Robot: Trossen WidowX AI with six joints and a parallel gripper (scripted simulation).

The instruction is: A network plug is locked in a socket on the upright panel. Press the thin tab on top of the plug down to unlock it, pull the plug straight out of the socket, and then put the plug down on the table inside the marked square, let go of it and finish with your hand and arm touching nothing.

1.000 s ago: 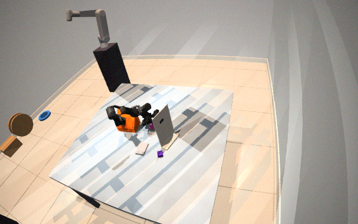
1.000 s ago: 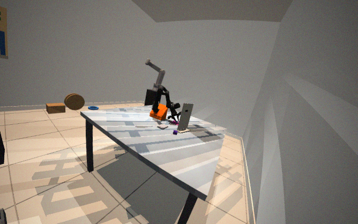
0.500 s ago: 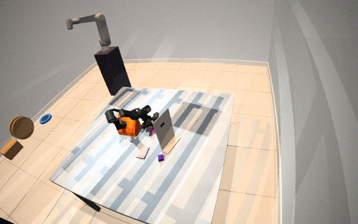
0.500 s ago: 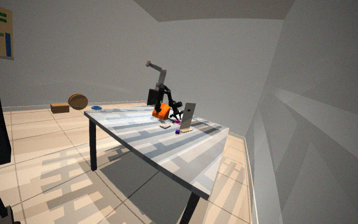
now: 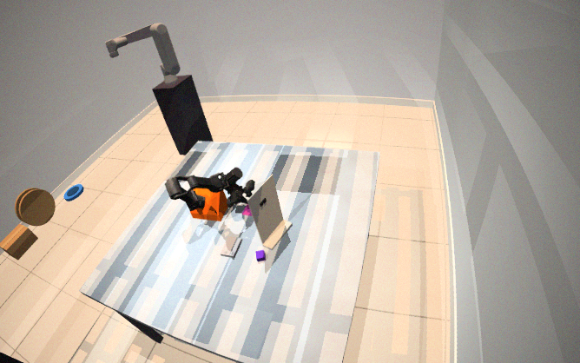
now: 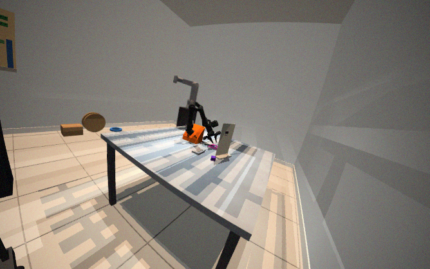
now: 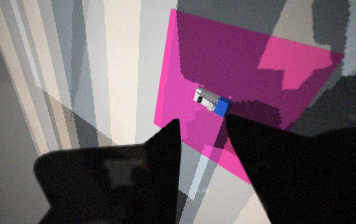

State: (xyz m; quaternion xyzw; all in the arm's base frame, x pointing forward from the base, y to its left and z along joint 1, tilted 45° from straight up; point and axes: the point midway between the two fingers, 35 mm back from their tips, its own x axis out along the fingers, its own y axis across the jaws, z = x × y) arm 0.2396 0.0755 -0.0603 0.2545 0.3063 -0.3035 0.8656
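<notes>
Right now the network plug is 30 mm below my gripper tip and 10 mm ahead of it. The rest, counted from my gripper tip: magenta marked square 40 mm below, 10 mm ahead; then flat tile 270 mm to the right, 30 mm below; then upright grey panel 170 mm ahead, 140 mm to the right, 100 mm above.
</notes>
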